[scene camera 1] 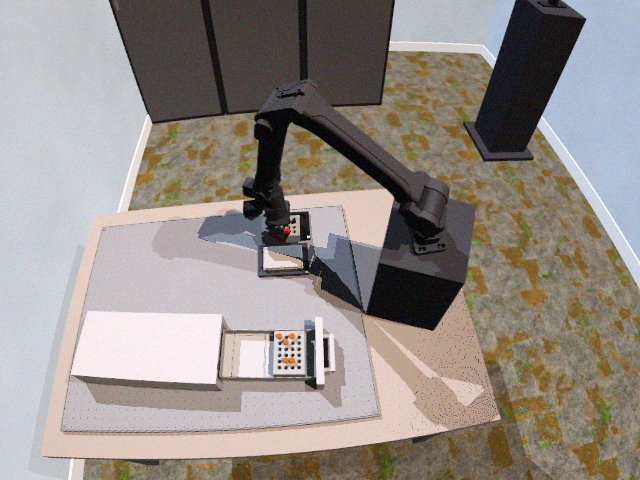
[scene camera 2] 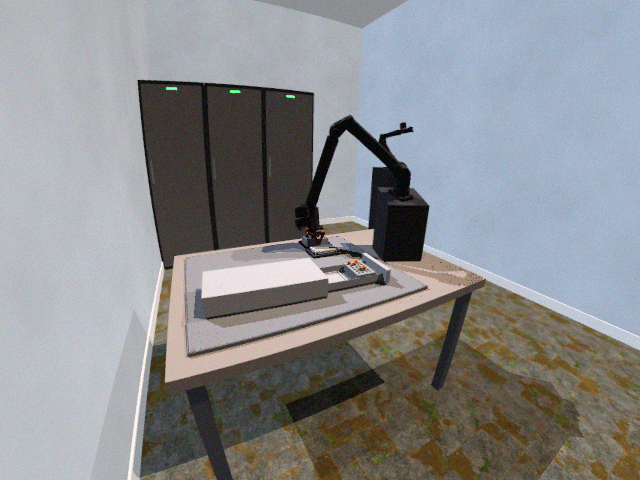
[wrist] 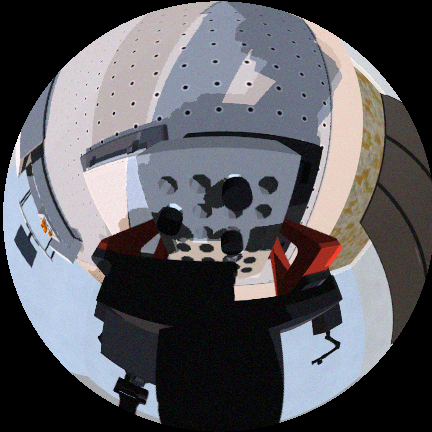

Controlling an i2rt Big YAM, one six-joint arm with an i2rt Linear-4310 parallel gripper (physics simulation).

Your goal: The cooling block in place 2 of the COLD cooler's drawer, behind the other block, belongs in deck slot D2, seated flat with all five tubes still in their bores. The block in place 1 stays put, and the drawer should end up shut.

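Where they show: gripper, fingertip midpoint: (scene camera 1: 283, 231) (scene camera 2: 315, 242) (wrist: 218, 216); arm's base, origin of the base link: (scene camera 1: 426, 230) (scene camera 2: 400, 195) (wrist: 140, 369).
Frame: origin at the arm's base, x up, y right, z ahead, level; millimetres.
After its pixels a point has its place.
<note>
My gripper (scene camera 1: 280, 235) {x -295, y 259, z 363 mm} (scene camera 2: 315, 237) {x -295, y 259, z 363 mm} (wrist: 218, 216) {x -295, y 259, z 363 mm} is shut on a grey cooling block (scene camera 1: 295, 226) {x -264, y 253, z 320 mm} (wrist: 250, 160) {x -262, y 279, z 425 mm}, at the black-rimmed deck slot (scene camera 1: 308, 223) {x -306, y 295, z 273 mm} (wrist: 313, 165) {x -306, y 349, z 410 mm} near the table's back edge. The block is over or in that slot; whether it sits flat is unclear. Three dark tube tops show in the wrist view; the other tubes cannot be made out. No slot label is readable. The other block (scene camera 1: 289, 353) {x -266, y -182, z 372 mm} (scene camera 2: 356, 267) {x -271, y -165, z 376 mm}, with several orange caps, sits near the front of the open drawer (scene camera 1: 319, 356) {x -247, y -206, z 291 mm} (scene camera 2: 376, 268) {x -272, y -210, z 301 mm}. Behind it, the drawer's white floor (scene camera 1: 253, 356) {x -304, y -169, z 477 mm} shows.
A second black-rimmed slot (scene camera 1: 259, 273) {x -306, y 109, z 449 mm} with a white plate (scene camera 1: 282, 257) {x -292, y 153, z 371 mm} (wrist: 105, 185) {x -292, y 153, z 410 mm} lies beside the held block. The white cooler body (scene camera 1: 149, 346) {x -234, y -147, z 765 mm} (scene camera 2: 263, 281) {x -234, y -191, z 793 mm} stands at the front left. The dark arm pedestal (scene camera 1: 418, 284) {x -87, y -103, z 28 mm} (scene camera 2: 403, 227) {x -145, y -95, z 47 mm} stands at the right.
</note>
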